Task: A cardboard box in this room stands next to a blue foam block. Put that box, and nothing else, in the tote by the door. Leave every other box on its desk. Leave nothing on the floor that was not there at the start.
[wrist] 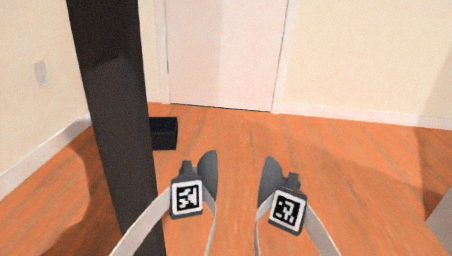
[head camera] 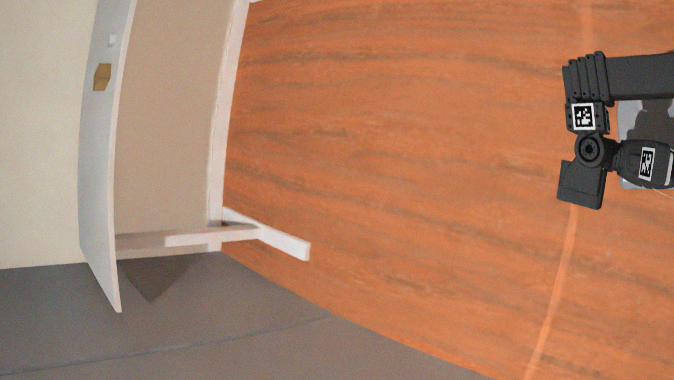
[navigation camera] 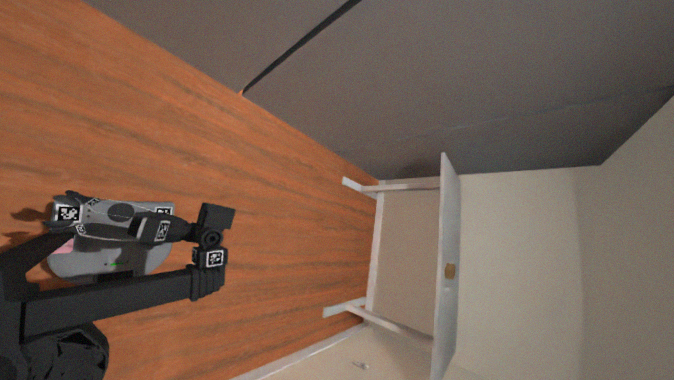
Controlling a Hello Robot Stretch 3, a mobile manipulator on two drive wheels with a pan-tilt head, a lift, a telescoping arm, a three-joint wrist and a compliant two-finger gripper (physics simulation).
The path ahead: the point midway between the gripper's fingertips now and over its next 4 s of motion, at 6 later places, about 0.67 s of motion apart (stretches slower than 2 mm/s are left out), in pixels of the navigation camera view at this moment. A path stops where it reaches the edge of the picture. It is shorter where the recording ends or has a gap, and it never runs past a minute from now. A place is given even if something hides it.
My gripper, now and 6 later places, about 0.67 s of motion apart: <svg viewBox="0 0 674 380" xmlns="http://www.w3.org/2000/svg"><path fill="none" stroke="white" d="M49 209L45 219L46 241L62 260L86 270L95 271L82 268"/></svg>
